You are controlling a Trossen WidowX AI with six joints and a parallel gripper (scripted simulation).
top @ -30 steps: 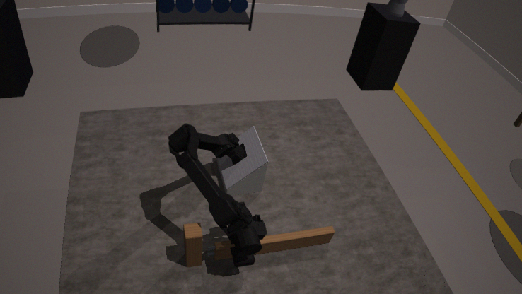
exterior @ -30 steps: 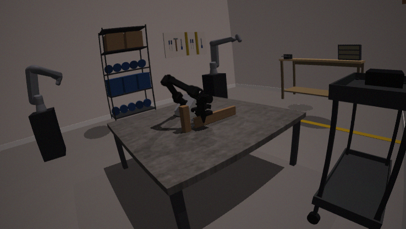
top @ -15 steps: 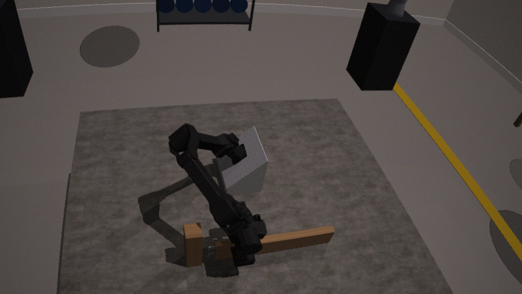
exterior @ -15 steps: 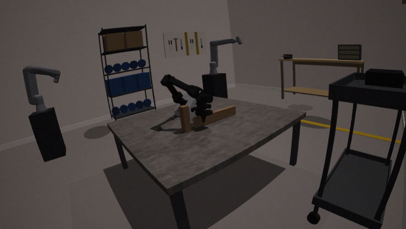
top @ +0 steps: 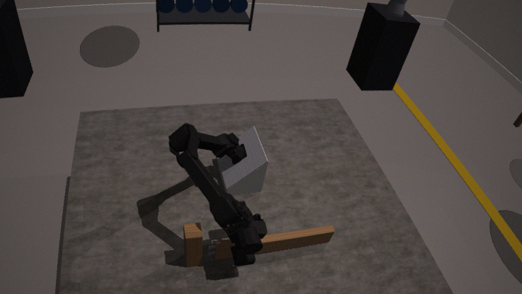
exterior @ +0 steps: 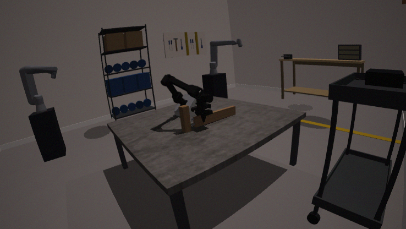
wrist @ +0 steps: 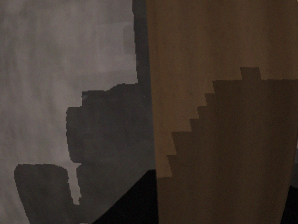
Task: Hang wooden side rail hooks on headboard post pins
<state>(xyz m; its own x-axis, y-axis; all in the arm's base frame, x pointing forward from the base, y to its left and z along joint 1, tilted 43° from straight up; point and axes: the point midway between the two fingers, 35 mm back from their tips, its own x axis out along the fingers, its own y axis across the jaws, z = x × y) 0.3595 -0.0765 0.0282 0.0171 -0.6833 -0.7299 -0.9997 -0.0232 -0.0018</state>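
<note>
Now: gripper tip 140 mm to the left of the wooden headboard post and 50 mm below it.
</note>
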